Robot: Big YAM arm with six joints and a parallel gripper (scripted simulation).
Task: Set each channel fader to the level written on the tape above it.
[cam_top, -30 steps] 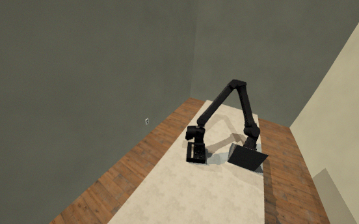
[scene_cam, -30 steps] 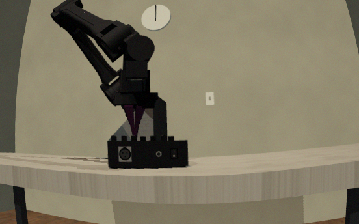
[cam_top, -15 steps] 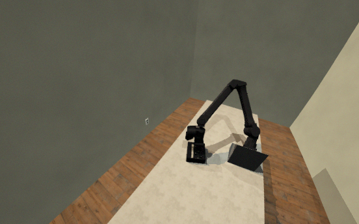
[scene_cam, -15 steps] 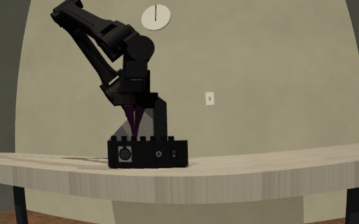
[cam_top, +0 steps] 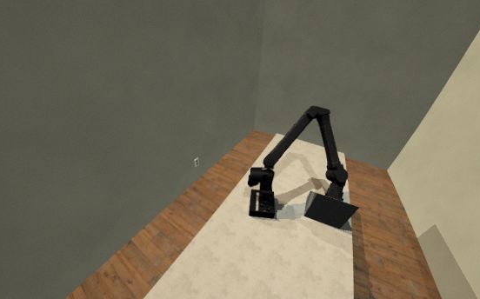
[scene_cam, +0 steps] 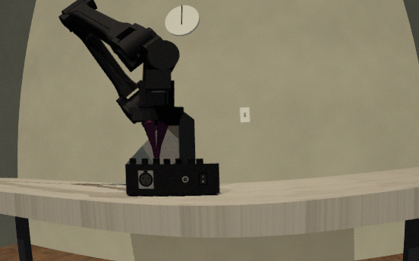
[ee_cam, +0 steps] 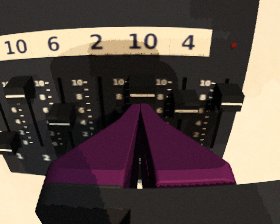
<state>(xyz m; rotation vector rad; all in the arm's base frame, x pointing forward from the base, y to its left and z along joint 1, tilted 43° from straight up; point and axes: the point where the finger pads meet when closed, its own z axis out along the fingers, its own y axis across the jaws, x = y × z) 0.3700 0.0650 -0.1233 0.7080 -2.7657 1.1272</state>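
The channel 5 fader lies 10 mm ahead of my hand and 10 mm to the left of it. Also, from my hand: channel 6 fader (10 mm ahead, 20 mm to the right); then channel 4 fader (30 mm behind, 10 mm to the left); then fader 3 (20 mm behind, 40 mm to the left).
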